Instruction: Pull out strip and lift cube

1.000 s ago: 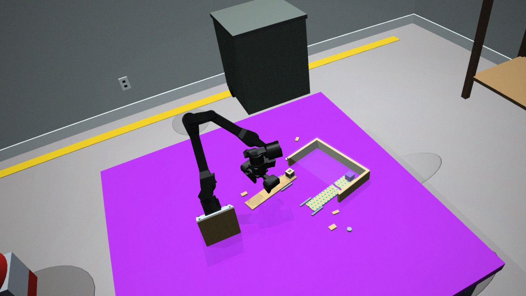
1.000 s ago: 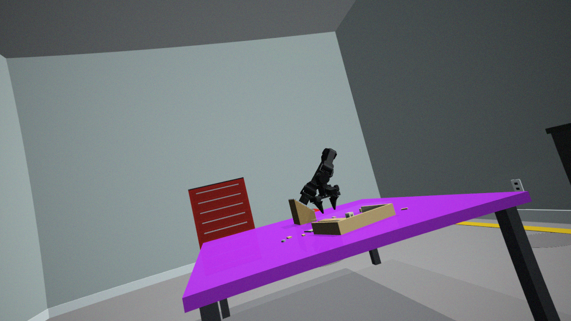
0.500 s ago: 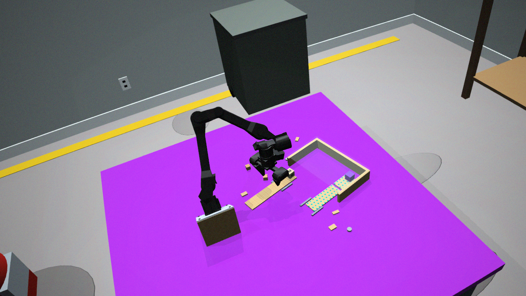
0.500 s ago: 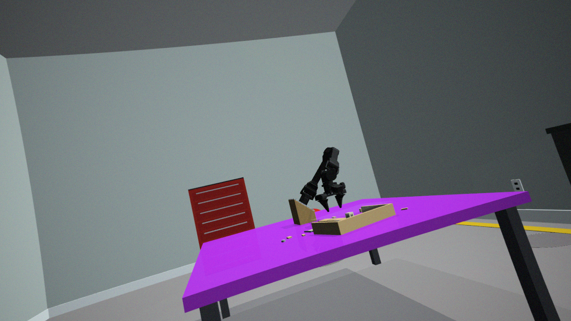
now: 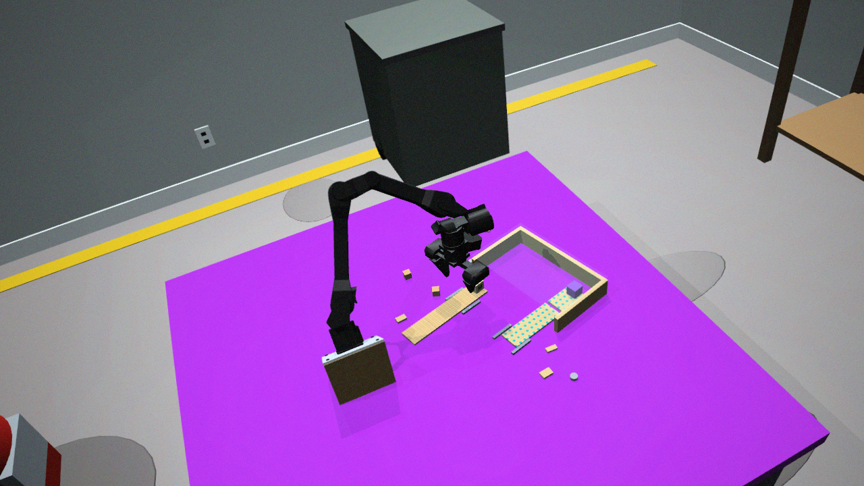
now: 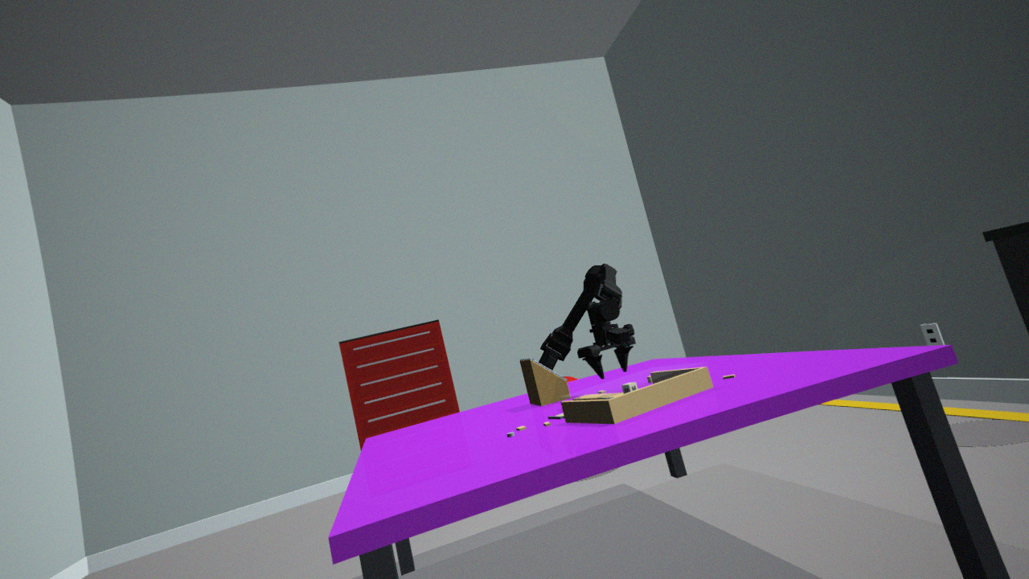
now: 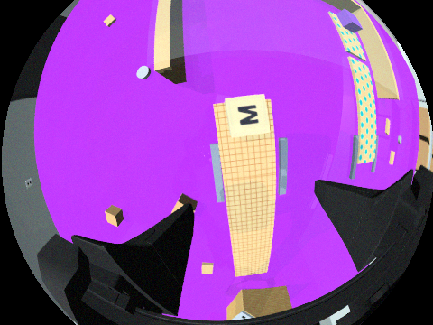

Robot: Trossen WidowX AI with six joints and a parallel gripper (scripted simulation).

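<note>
My gripper tip is 5 cm short of the labelled cube, 1 cm to the right of it and 4 cm above it. The rest, counted from my gripper tip: grey disc (12 cm ahead, 36 cm to the right, 6 cm below).
</note>
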